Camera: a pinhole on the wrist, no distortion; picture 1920 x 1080 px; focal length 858.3 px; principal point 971.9 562.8 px. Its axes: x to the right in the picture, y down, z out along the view. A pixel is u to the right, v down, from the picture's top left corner.
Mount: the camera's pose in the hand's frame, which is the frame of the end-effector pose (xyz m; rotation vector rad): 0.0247 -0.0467 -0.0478 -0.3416 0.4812 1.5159
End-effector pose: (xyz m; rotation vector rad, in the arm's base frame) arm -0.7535 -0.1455 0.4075 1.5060 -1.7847 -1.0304
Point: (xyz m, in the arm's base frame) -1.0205 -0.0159 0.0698
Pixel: 215.6 849.8
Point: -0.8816 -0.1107 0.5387
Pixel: 1666.3 817.0
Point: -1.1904 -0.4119 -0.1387
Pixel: 92.3 36.5
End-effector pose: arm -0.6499 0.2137 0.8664 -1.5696 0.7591 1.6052
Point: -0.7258 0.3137 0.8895
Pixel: 772.3 837.5
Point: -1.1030 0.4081 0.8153
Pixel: 1053.6 591.0
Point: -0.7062 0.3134 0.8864
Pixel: 705.1 839.2
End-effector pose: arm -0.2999 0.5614 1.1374 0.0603 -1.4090 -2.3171
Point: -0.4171 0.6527 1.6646
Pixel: 1209.1 424.7
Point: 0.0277 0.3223 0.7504
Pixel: behind the camera
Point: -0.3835 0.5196 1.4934
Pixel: 1424.4 320.9
